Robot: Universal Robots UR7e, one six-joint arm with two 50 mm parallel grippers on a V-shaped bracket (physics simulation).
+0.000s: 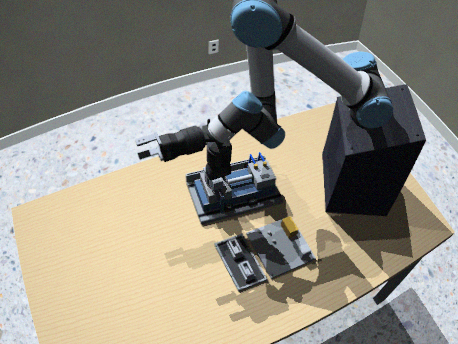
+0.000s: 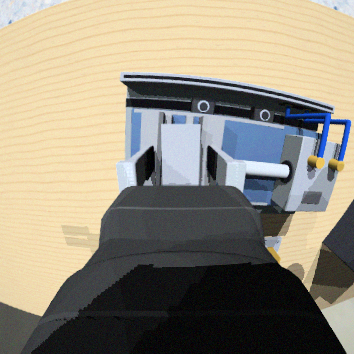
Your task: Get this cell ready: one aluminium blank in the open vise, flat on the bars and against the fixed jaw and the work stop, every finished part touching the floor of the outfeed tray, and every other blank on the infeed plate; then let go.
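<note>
A vise (image 2: 241,140) is here where I can see it, and so is a cylinder block (image 2: 296,148). I can see a fixed jaw (image 2: 150,129) too, as well as a moving jaw (image 2: 211,127).
</note>
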